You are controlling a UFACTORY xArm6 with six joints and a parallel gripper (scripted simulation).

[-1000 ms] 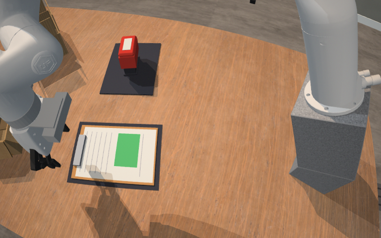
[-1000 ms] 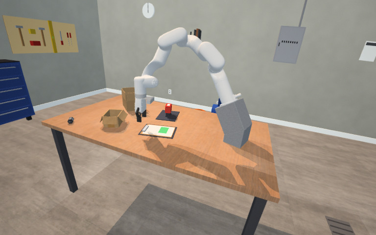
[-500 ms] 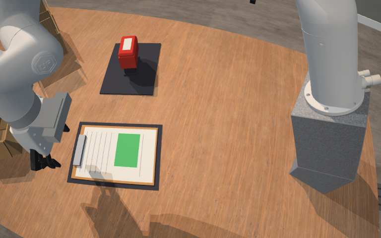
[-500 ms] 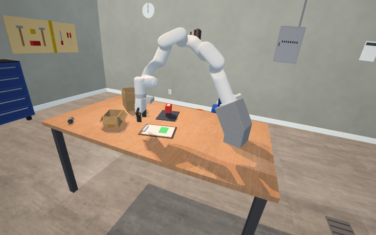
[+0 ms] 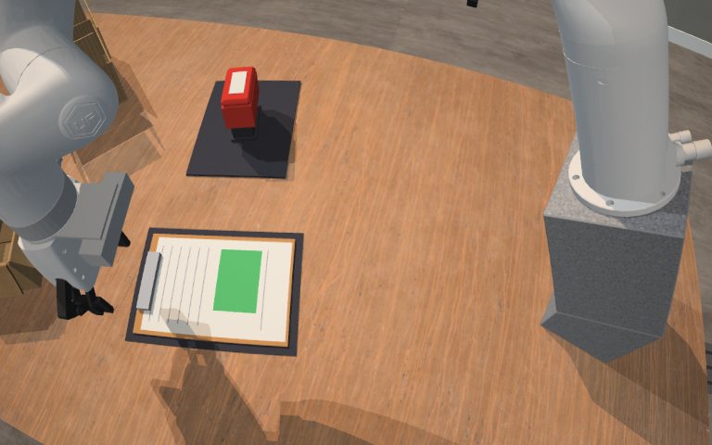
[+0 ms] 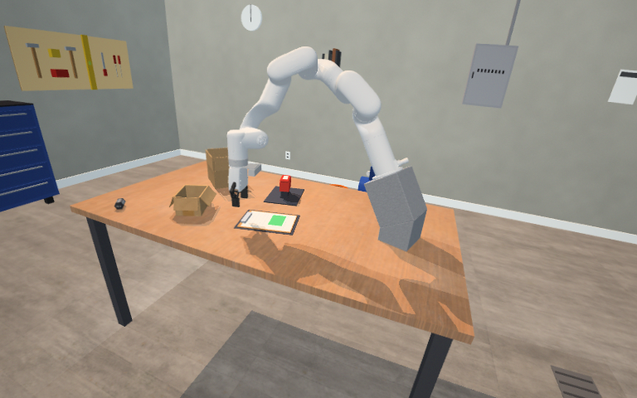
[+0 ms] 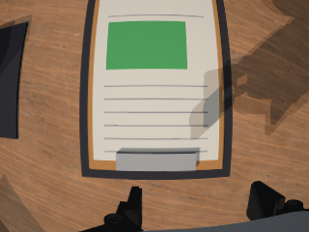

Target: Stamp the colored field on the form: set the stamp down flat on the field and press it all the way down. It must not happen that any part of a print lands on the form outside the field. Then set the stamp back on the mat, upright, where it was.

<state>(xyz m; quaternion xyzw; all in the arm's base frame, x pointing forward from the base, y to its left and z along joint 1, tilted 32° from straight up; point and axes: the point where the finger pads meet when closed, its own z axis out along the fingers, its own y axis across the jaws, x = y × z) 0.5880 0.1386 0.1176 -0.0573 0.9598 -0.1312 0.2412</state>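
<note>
My gripper is now 10 cm past the red stamp, 34 cm to the left of it and 5 cm above it. The rest, counted from my hand: clipboard (10 cm behind, 4 cm to the right, 10 cm below); then dark mat (10 cm behind, 34 cm to the right, 10 cm below); then small dark object (58 cm ahead, 3 cm to the left, 9 cm below).
</note>
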